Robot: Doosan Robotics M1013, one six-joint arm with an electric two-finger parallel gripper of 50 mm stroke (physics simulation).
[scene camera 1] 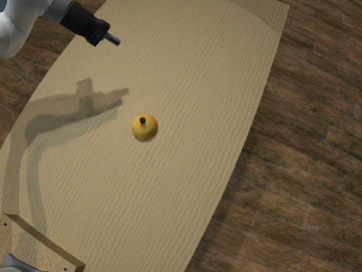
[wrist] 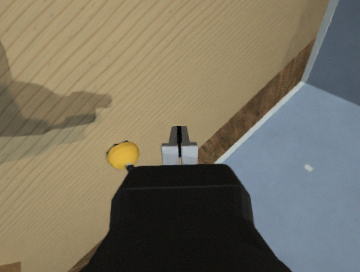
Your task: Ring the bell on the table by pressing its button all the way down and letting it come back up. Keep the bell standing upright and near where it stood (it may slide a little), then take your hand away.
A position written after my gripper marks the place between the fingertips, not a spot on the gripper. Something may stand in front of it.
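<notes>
My gripper [scene camera 1: 119, 43], also in the wrist view [wrist: 179, 135]. Yellow bell [wrist: 125, 153].
</notes>
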